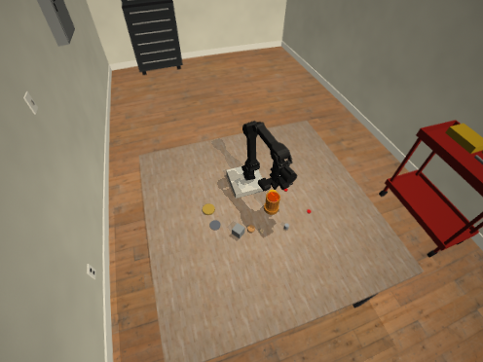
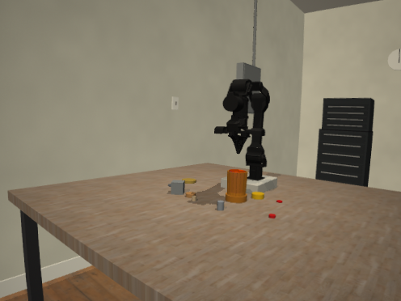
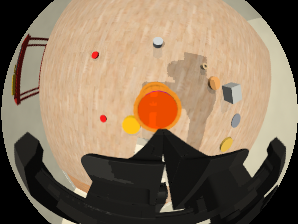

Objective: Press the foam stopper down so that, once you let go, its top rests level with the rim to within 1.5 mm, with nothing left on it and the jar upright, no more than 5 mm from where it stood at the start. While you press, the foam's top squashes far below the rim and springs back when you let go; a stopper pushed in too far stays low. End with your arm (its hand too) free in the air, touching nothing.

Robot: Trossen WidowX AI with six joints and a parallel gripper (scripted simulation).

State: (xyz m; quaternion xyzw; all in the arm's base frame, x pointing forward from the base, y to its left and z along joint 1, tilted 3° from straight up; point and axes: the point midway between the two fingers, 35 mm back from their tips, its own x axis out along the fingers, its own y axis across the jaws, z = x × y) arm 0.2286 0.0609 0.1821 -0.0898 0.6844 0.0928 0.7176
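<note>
Right now my hand is 110 mm above the orange foam stopper. The rest, counted from my hand: small tan disc 210 mm below, 150 mm to the right, 100 mm ahead; yellow disc 210 mm below, 90 mm behind, 40 mm to the left; small grey cylinder 200 mm below, 140 mm ahead, 40 mm to the left.
</note>
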